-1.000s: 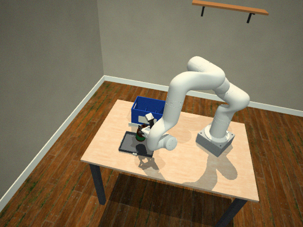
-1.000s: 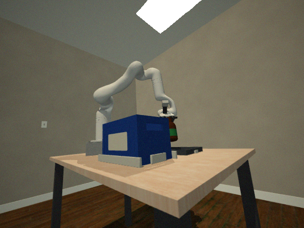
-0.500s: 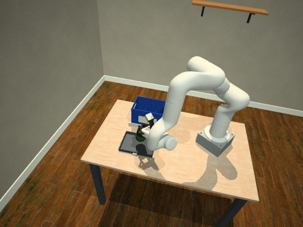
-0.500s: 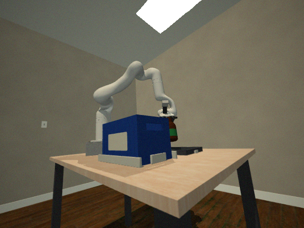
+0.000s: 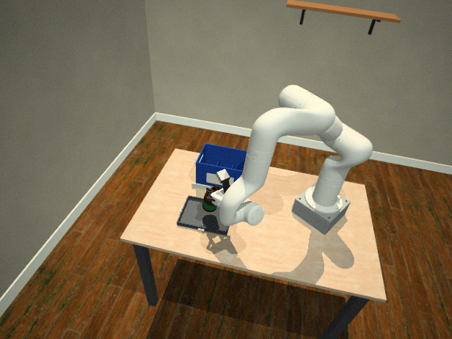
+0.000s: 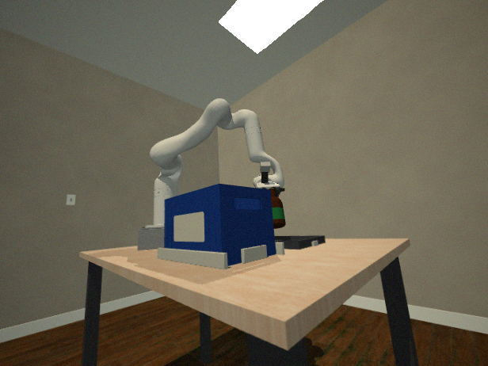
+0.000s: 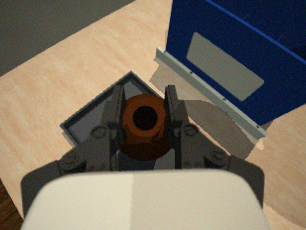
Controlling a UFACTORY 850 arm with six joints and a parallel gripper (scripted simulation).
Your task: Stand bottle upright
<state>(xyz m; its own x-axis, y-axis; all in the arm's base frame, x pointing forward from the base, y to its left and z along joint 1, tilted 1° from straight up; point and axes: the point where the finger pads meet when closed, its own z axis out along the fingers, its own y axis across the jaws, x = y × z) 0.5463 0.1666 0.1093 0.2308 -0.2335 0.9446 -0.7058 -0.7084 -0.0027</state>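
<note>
Now: the bottle 1 cm ahead of my hand, 1 cm to the right of it and 6 cm below it. Round my hand: dark tray 3 cm ahead, 1 cm to the right, 19 cm below; blue crate 29 cm to the right, 12 cm below.
</note>
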